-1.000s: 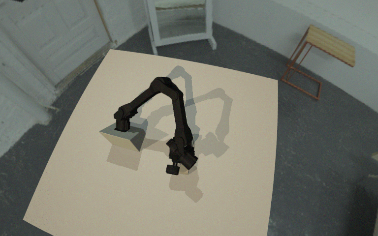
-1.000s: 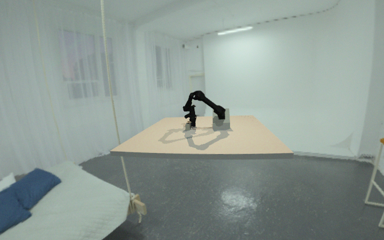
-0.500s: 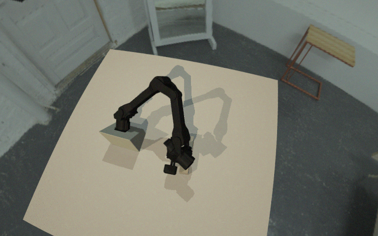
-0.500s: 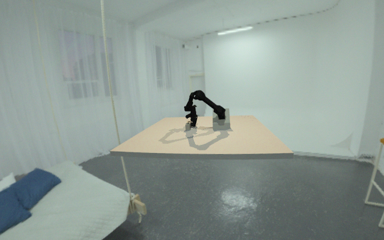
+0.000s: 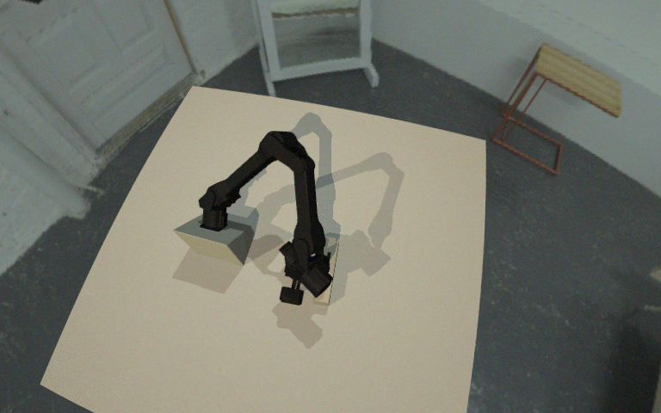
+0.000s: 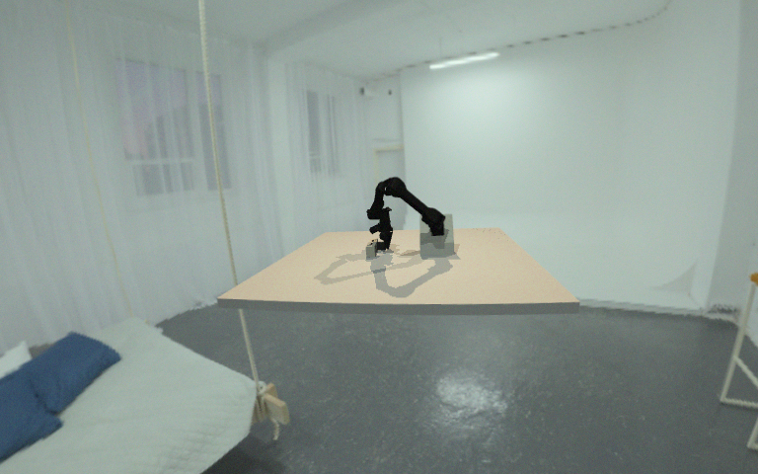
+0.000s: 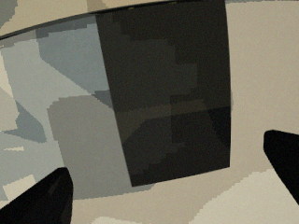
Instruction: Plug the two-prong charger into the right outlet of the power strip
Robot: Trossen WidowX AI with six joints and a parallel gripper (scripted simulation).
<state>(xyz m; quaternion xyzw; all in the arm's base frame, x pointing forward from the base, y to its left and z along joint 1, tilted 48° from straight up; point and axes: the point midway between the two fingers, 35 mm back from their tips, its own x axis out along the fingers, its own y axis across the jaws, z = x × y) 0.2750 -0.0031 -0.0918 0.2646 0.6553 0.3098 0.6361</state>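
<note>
The black two-prong charger is 50 mm ahead of my gripper tip and 10 mm above it.
</note>
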